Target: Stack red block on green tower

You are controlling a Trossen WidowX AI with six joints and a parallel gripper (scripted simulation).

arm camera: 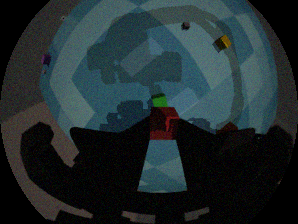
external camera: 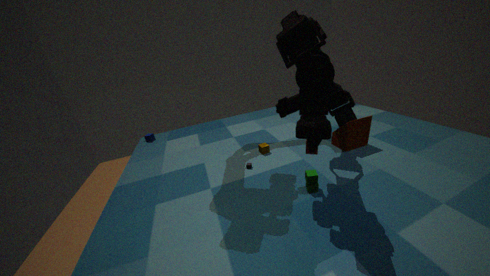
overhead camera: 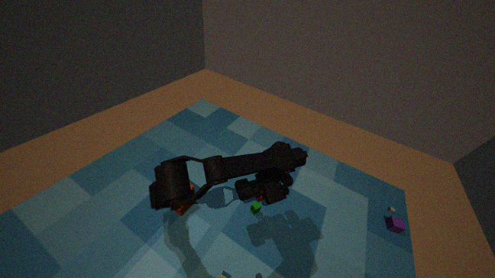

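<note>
My gripper tip is 80 mm above the green block. Round my gripper tip: yellow block 20 mm ahead, 250 mm to the right, 110 mm below; red block 10 mm above; dark cube 110 mm ahead, 180 mm to the right, 120 mm below.
</note>
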